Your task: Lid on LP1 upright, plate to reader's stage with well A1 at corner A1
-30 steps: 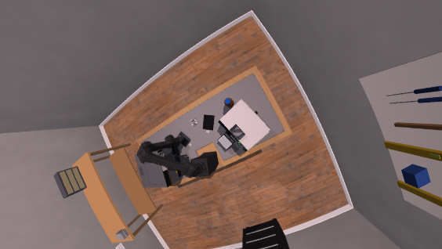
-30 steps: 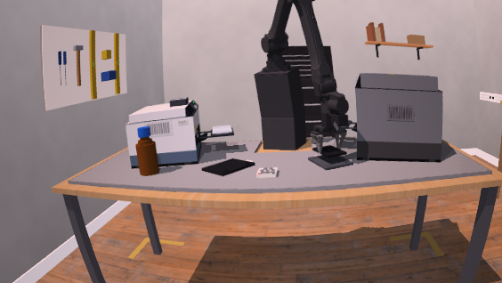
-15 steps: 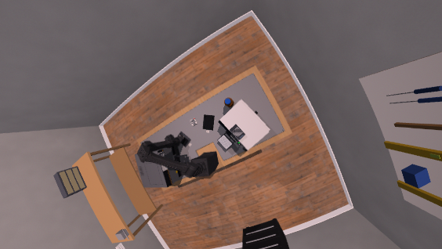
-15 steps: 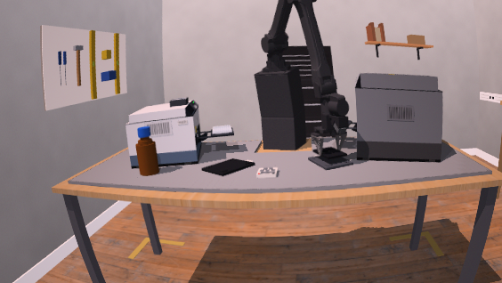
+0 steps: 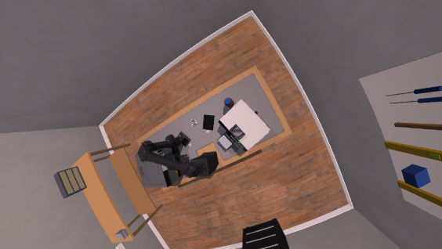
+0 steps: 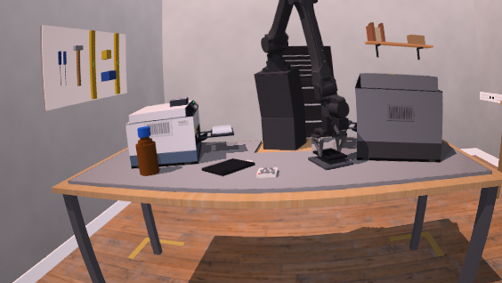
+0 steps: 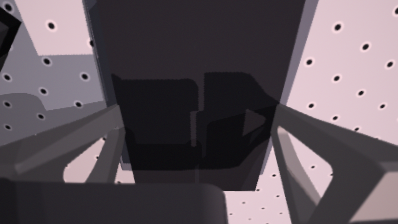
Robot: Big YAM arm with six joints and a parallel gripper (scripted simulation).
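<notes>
My gripper is now 30 mm above the LP1 pad. Round my hand: lid right at my hand; flat black pad 370 mm to the right, 90 mm ahead, 30 mm below; LP1 label 90 mm behind, 60 mm to the right, 40 mm below.
</notes>
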